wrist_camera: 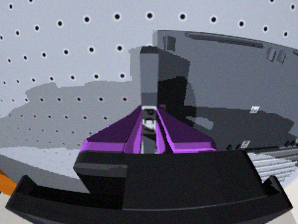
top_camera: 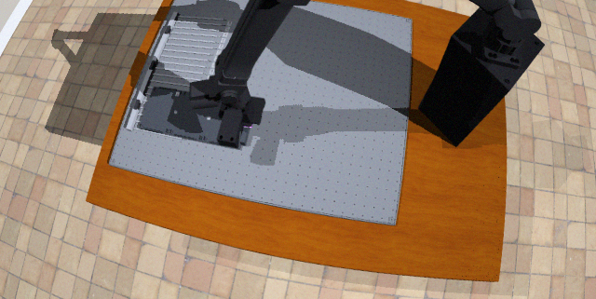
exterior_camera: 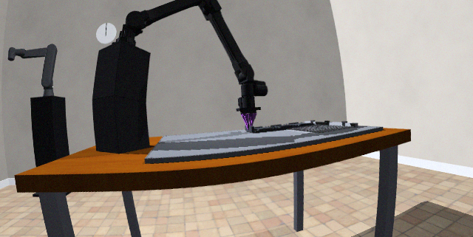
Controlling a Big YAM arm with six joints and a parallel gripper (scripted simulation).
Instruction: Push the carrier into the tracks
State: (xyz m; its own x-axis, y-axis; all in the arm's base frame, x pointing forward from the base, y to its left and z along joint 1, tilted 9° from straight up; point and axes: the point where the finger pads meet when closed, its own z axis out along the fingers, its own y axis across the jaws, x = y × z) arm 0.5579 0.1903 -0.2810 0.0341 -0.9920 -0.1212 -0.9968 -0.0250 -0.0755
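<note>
Now: hand 160 mm short of the carrier PC7, 10 mm to the right of it and 10 mm above it.
</note>
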